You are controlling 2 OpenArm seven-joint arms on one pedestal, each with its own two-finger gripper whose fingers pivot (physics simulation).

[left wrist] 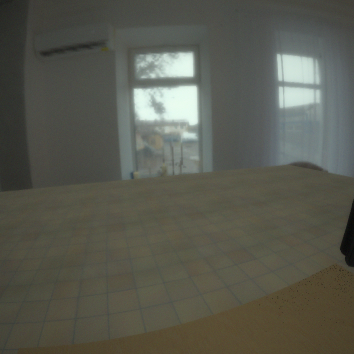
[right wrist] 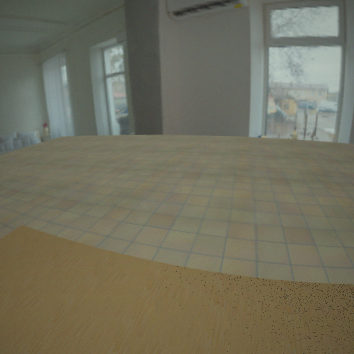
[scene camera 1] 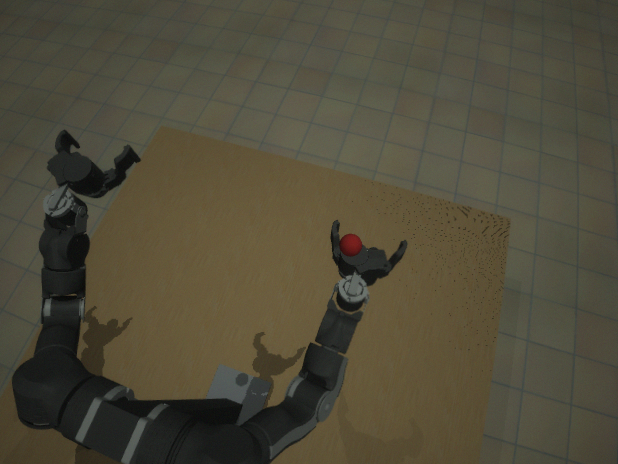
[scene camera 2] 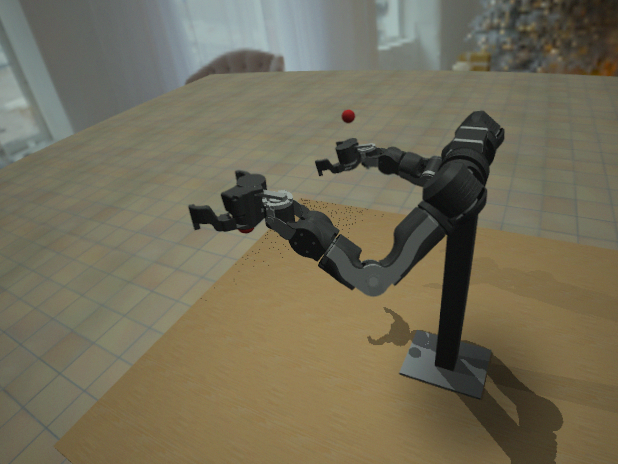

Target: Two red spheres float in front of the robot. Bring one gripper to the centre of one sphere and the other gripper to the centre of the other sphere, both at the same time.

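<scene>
One red sphere (scene camera 1: 350, 245) (scene camera 2: 348, 116) floats clearly above my right gripper (scene camera 1: 370, 232) (scene camera 2: 328, 156). In scene camera 1 it overlaps the palm near the left-hand finger. The right gripper is open and empty. The other red sphere (scene camera 2: 245, 230) shows as a thin red sliver under the palm of my left gripper (scene camera 1: 102, 147) (scene camera 2: 217, 195) in scene camera 2. It does not show in scene camera 1, where the left gripper's body hides it. The left gripper is open and empty, with its palm over that sphere. Neither sphere shows in the wrist views.
The dark pedestal (scene camera 2: 457, 300) stands on a grey base plate (scene camera 2: 430, 377) (scene camera 1: 217, 385) on the wooden table top (scene camera 1: 210, 240) (scene camera 2: 250, 375). Shadows of the arms lie on the wood. A dark part (left wrist: 350, 245) shows at the right edge of the left wrist view.
</scene>
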